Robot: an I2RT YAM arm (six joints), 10 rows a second.
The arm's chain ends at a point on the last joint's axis. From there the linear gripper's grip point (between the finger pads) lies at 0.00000 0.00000 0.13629 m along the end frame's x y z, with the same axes.
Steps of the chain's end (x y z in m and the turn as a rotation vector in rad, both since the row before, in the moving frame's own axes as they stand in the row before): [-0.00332, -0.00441, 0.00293, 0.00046, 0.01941, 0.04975]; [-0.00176, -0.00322, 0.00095, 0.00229, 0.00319, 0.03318]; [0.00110, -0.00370, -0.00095, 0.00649, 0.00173, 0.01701]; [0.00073, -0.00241, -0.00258, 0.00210, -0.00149, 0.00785]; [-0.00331, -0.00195, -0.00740, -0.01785, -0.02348, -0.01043]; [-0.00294, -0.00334, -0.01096, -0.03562, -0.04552, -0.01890]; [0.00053, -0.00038, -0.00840, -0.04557, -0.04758, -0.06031]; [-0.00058, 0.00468, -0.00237, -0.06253, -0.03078, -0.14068]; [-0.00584, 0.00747, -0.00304, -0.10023, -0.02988, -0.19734]
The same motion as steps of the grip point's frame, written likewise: [-0.00067, -0.00441, 0.00290, 0.00046, 0.01941, 0.04975]; [-0.00132, -0.00352, 0.00095, 0.00229, 0.00319, 0.03318]; [0.00134, -0.00458, -0.00095, 0.00649, 0.00173, 0.01701]; [0.00053, -0.00270, -0.00258, 0.00210, -0.00149, 0.00785]; [-0.00650, 0.00050, -0.00746, -0.01785, -0.02348, -0.01043]; [-0.00909, 0.00157, -0.01119, -0.03562, -0.04552, -0.01890]; [-0.00576, 0.00602, -0.00870, -0.04557, -0.04758, -0.06031]; [-0.00416, 0.01346, -0.00270, -0.06253, -0.03078, -0.14068]; [-0.00854, 0.02142, -0.00378, -0.10023, -0.02988, -0.19734]
